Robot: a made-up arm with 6 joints.
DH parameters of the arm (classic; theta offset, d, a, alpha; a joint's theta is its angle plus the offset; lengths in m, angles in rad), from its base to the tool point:
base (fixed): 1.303 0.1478 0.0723 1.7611
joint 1: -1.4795 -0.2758 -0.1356 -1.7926
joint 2: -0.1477 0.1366 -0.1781 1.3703
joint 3: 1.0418 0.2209 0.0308 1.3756
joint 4: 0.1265 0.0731 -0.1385 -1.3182
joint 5: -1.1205 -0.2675 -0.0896 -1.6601
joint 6: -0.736 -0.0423 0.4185 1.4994
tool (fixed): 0.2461 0.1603 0 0
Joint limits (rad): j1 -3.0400..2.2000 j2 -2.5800..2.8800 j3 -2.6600..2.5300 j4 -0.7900..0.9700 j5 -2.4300..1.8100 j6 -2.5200..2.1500
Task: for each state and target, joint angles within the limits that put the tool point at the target. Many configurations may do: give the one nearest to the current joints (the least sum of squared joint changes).
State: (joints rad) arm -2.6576 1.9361 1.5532 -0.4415 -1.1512 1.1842
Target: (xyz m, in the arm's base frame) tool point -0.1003 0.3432 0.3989
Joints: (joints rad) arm -2.7386 1.5255 0.7931 -0.4316 -1.6935 1.1287
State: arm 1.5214 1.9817 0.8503 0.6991 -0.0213 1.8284
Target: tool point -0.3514 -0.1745 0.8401
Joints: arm 1.4758 1.8221 0.6290 0.9373 -0.0193 1.7816
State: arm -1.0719 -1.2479 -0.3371 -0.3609 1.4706 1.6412
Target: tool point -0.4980 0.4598 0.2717
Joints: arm -0.8714 -0.7123 -0.1251 -0.5319 1.8100 1.2919
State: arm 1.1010 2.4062 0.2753 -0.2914 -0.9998 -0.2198
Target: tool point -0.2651 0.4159 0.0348
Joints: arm 0.8596 2.1240 -0.0181 -0.3247 -1.1726 -0.0246
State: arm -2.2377 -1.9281 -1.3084 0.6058 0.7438 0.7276
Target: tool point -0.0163 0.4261 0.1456
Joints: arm -2.0287 -1.6765 -1.2387 0.6191 0.6244 1.2482
